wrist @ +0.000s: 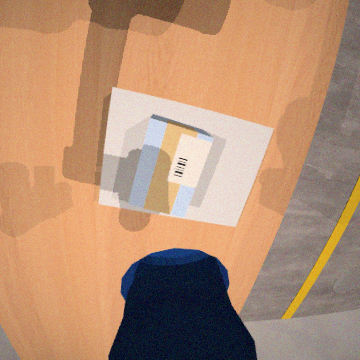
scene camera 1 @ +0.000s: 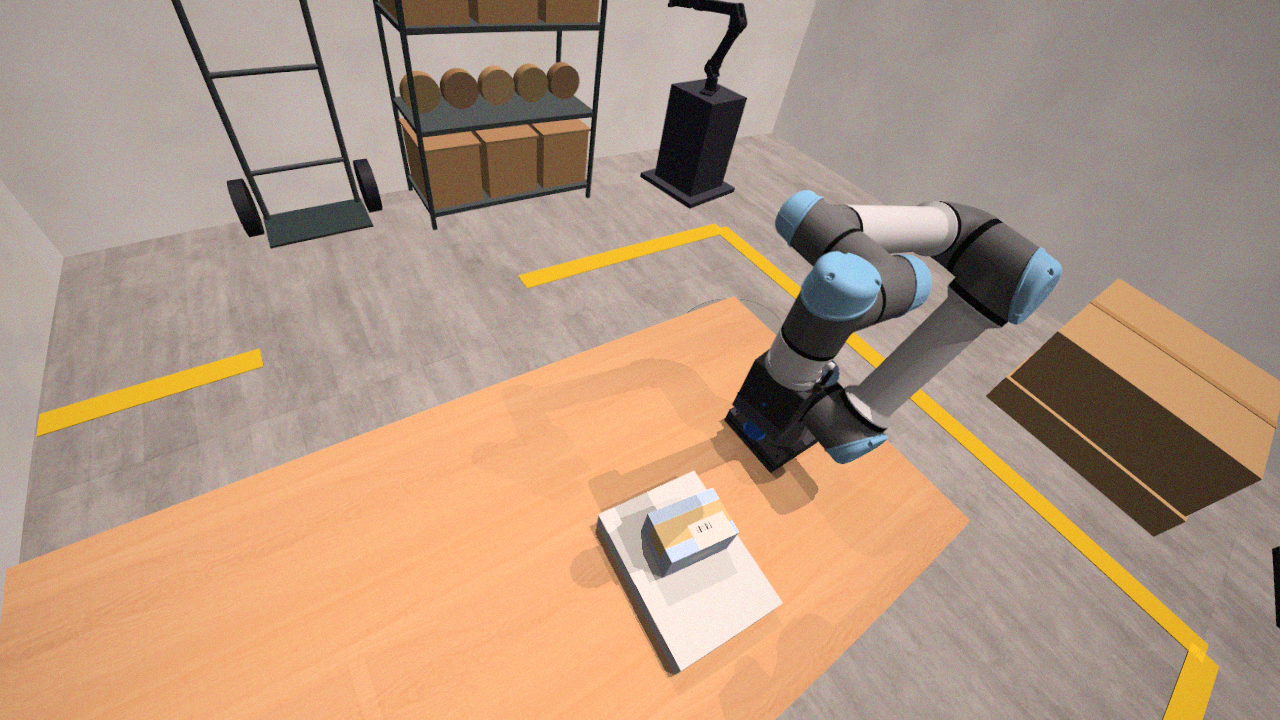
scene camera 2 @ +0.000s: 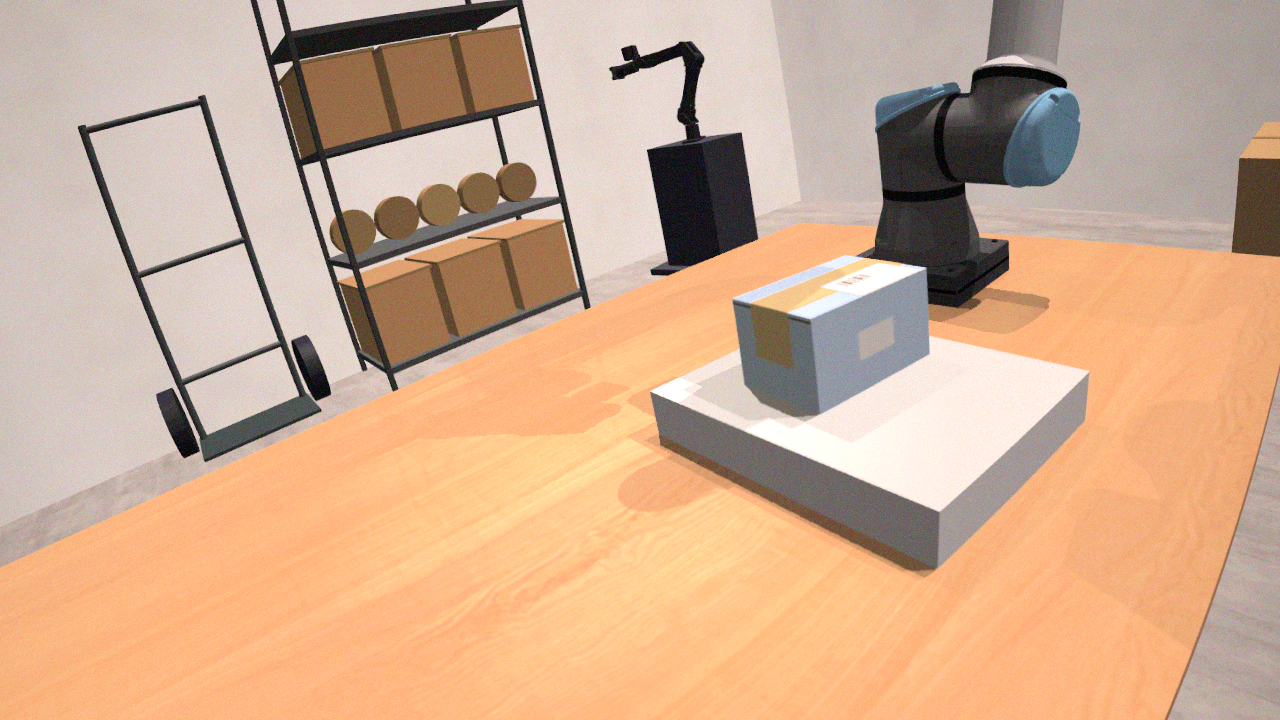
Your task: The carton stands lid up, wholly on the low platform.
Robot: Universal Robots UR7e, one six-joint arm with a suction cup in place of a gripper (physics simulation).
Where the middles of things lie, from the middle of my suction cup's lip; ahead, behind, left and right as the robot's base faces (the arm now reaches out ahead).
The carton point(scene camera 2: 815, 339) lies 32 cm below my suction cup and 5 cm ahead of it. The rest, counted from my suction cup: low white platform point(scene camera 2: 921, 461) 38 cm below, 7 cm ahead, 3 cm to the left.
